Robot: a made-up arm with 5 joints.
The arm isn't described. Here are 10 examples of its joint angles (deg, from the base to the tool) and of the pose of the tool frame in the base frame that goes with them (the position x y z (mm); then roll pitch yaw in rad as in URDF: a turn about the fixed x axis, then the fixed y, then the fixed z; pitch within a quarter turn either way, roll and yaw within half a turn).
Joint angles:
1: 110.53 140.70 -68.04 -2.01 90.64
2: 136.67 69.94 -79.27 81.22 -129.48
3: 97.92 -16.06 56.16 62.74 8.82
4: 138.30 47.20 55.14 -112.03 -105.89
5: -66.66 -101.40 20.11 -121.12 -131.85
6: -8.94 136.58 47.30 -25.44 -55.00
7: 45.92 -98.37 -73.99 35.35 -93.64
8: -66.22 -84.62 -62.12 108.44 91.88
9: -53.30 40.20 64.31 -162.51 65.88
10: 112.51 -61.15 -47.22 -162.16 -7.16
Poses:
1: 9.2 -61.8 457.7 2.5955 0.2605 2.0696
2: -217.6 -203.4 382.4 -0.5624 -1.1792 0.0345
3: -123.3 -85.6 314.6 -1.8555 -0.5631 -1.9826
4: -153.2 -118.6 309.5 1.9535 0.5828 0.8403
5: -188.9 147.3 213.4 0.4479 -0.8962 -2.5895
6: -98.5 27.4 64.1 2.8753 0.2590 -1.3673
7: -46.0 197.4 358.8 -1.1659 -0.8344 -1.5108
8: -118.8 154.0 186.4 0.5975 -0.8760 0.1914
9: -178.2 -84.2 221.8 1.8601 0.0187 1.9724
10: -156.8 98.2 342.2 0.7230 0.6002 1.0401
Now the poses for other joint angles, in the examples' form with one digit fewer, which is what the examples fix.
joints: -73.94 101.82 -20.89 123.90 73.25
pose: -268 -129 205 1.022 -0.381 2.777
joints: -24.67 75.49 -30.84 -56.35 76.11
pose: -107 -147 179 -2.251 -0.272 1.240
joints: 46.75 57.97 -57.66 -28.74 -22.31
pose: -16 -148 305 1.496 -0.320 1.015
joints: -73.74 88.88 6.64 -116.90 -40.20
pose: -200 -110 189 2.599 -0.977 -0.267
